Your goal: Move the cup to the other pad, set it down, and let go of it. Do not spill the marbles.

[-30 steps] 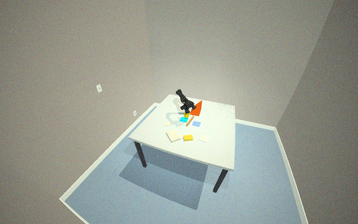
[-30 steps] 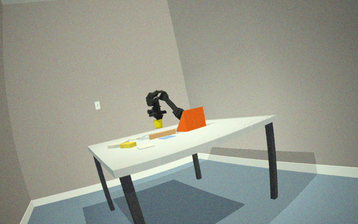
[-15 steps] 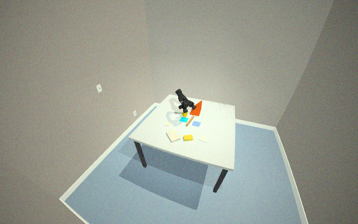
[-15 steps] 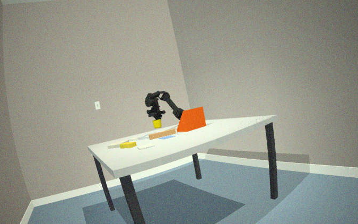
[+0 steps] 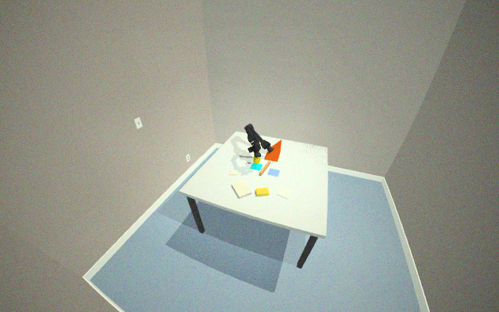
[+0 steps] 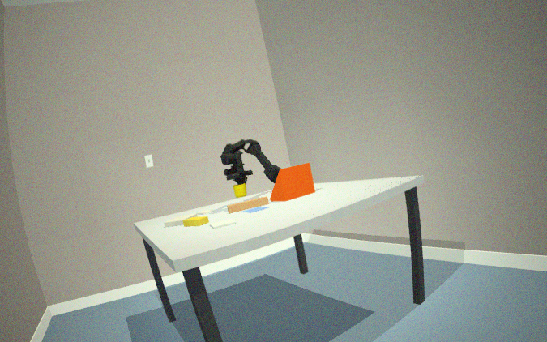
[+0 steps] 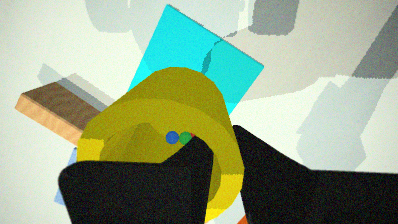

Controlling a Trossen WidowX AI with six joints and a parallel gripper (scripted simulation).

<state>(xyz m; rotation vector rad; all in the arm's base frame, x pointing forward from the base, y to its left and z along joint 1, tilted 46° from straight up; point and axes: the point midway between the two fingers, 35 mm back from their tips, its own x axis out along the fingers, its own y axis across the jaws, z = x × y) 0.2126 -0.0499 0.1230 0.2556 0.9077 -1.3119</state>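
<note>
The cyan pad is 30 mm ahead of my gripper tip, 10 mm to the left of it and 100 mm below it. The rest, counted from my gripper tip: yellow cup: 20 mm ahead, 10 mm to the left; light blue pad: 70 mm ahead, 210 mm to the left, 100 mm below; wooden bar: 50 mm ahead, 110 mm to the left, 80 mm below.
</note>
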